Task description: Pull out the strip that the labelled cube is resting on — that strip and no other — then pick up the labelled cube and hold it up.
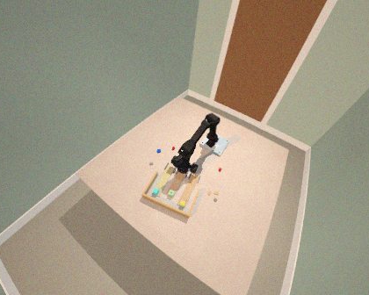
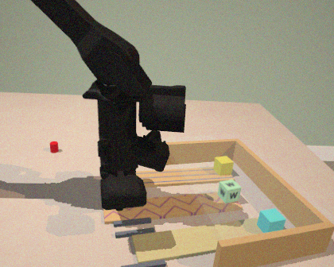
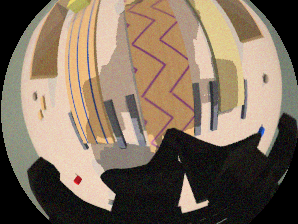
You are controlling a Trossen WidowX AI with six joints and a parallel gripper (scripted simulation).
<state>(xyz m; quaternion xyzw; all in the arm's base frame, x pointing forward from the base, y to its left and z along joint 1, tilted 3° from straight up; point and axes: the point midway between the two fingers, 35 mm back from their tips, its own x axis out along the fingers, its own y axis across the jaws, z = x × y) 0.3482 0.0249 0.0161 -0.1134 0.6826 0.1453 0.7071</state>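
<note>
Now: the labelled cube 19 cm ahead of my gripper tip, 8 cm to the left of it and 1 cm above it.
</note>
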